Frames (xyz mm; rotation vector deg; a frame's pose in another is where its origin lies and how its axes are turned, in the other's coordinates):
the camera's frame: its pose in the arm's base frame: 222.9 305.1 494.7 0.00 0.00 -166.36
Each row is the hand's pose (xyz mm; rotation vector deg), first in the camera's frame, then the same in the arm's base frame.
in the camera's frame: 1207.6 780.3 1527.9 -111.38 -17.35 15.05
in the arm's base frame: -766.6 -738.0 2022.6 -36.40 129.74 -85.99
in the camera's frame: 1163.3 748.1 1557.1 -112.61 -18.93 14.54
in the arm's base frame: -731.2 -696.2 2051.8 -38.40 130.80 -84.68
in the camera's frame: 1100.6 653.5 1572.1 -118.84 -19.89 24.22
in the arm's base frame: -692.6 -589.5 2066.8 -38.18 130.37 -71.61
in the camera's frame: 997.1 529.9 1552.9 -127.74 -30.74 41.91
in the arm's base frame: -621.1 -445.0 2047.6 -46.47 125.28 -48.52
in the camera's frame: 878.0 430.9 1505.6 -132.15 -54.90 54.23
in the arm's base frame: -528.7 -320.7 2000.3 -65.58 116.49 -28.02
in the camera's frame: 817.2 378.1 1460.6 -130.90 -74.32 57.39
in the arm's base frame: -482.1 -255.0 1955.3 -80.48 109.13 -17.85
